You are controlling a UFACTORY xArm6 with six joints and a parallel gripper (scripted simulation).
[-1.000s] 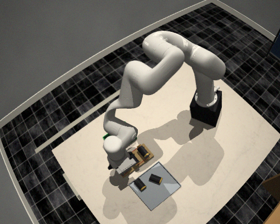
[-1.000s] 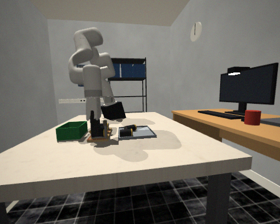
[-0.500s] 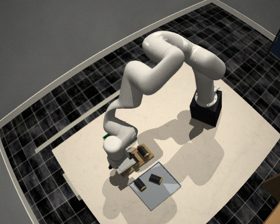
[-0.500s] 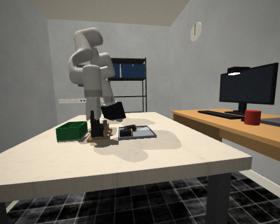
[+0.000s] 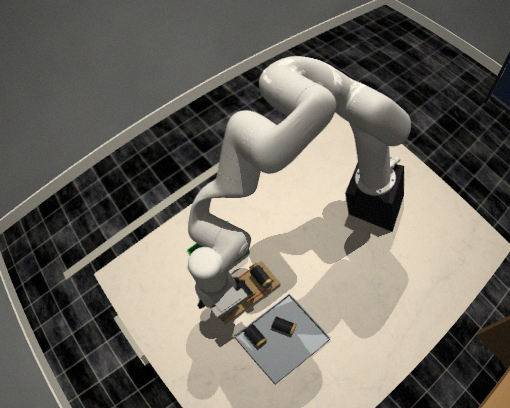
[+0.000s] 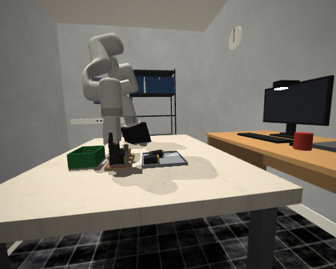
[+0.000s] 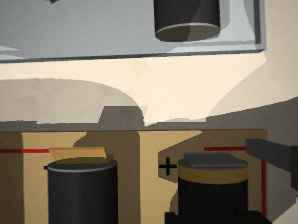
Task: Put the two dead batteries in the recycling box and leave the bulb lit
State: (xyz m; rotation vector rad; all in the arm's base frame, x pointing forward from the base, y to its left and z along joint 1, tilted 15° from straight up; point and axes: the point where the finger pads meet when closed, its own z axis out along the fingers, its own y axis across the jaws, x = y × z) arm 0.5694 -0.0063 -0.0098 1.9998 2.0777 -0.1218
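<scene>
Right now my hand is 13 cm to the left of the green recycling box, 8 cm past it and 3 cm above it. Round my hand: grey tray 19 cm to the left, 7 cm behind, 4 cm below.
</scene>
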